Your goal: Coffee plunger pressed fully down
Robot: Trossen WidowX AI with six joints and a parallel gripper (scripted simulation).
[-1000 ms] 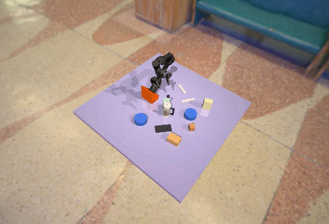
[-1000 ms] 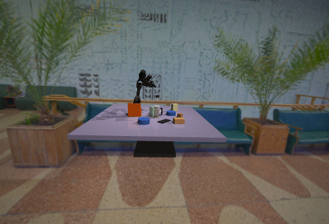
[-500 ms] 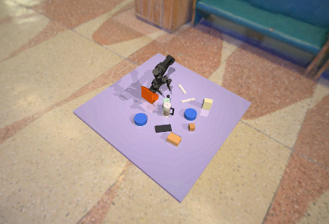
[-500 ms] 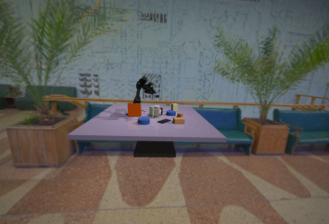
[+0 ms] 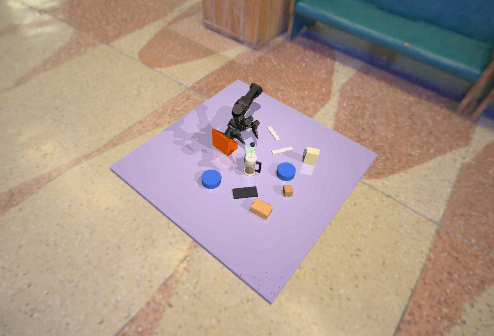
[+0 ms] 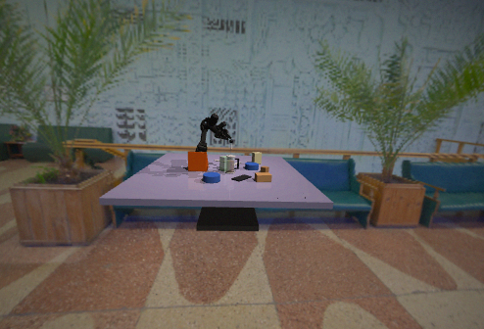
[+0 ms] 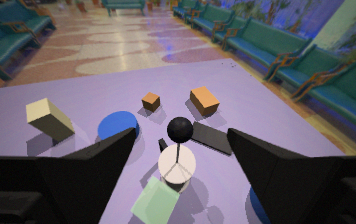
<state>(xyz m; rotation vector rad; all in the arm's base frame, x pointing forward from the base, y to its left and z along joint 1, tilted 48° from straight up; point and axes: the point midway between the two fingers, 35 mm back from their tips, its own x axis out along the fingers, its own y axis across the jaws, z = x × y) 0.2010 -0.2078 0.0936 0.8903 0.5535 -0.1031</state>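
Right now the coffee press is 30 mm ahead of my gripper tip and 150 mm below it. From my gripper tip the other things lie so: black slab: 90 mm ahead, 160 mm to the right, 270 mm below.
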